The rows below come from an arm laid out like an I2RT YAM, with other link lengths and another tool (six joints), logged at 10 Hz.
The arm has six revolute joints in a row. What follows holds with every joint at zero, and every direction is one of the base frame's. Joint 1 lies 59.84 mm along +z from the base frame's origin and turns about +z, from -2.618 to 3.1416 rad. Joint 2 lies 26.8 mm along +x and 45.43 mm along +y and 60.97 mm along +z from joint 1 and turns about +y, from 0 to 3.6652 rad. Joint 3 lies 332.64 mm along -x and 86.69 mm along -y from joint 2 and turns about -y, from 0 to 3.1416 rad. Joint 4 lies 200.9 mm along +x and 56.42 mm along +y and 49.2 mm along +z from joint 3 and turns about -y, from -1.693 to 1.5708 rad. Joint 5 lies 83.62 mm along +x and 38.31 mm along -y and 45.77 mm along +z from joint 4 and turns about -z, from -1.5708 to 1.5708 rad. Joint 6 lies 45.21 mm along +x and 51.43 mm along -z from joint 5 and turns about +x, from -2.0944 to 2.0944 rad. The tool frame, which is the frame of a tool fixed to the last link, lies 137 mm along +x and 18 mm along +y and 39 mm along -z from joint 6; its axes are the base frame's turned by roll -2.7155, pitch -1.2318 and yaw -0.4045 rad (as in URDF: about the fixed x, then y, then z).
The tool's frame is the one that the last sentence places.
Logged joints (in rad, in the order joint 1, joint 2, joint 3, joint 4, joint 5, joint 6), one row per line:
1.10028, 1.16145, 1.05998, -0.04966, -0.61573, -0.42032
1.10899, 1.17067, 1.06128, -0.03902, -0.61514, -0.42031
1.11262, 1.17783, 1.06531, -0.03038, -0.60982, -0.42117
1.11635, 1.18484, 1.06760, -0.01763, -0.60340, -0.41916
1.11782, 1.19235, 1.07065, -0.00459, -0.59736, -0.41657
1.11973, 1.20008, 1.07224, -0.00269, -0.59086, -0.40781
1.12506, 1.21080, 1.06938, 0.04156, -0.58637, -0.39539
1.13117, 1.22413, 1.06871, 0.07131, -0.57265, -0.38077
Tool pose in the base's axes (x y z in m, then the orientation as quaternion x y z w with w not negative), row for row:
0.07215, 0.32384, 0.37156, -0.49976, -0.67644, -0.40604, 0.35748
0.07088, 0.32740, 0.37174, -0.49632, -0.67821, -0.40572, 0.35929
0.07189, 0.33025, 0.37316, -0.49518, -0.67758, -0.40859, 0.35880
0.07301, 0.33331, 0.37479, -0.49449, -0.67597, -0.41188, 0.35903
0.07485, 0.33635, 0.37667, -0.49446, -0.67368, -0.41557, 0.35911
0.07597, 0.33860, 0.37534, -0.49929, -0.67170, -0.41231, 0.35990
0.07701, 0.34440, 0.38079, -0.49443, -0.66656, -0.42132, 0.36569
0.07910, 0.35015, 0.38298, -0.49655, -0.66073, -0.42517, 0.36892
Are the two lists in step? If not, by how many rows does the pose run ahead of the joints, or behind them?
They are in step.
